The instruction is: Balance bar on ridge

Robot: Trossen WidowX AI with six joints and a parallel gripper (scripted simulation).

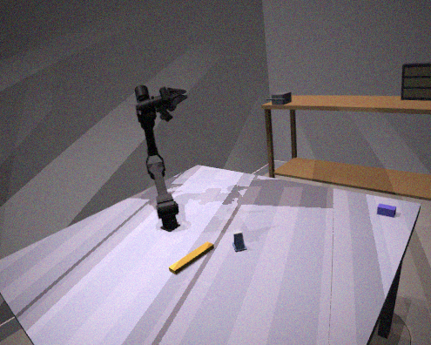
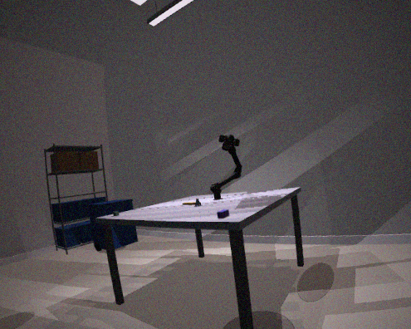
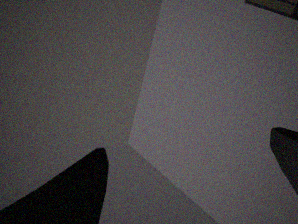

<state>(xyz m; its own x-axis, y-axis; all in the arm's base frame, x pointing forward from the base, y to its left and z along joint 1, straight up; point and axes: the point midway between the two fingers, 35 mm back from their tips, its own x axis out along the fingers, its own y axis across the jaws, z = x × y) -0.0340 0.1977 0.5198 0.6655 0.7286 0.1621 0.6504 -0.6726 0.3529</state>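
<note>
Now: the yellow bar 26 cm ahead of my gripper tip, 34 cm to the right of it and 52 cm below it. Also, from my gripper tip: purple block (75 cm ahead, 28 cm to the left, 51 cm below); green cube (75 cm ahead, 72 cm to the right, 51 cm below).
</note>
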